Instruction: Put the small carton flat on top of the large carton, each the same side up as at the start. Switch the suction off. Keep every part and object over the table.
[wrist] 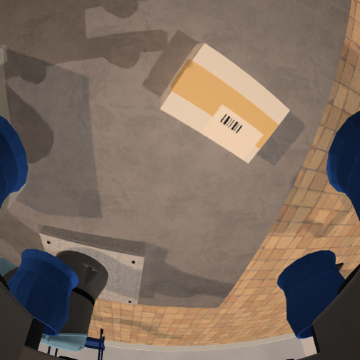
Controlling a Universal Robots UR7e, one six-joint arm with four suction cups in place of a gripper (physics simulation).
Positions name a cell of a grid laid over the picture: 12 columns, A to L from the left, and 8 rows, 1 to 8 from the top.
Labels:
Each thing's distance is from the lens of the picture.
my suction head (B7): 11 cm
small carton (H3): 31 cm
The marked spots on the small carton and my suction head are 28 cm apart.

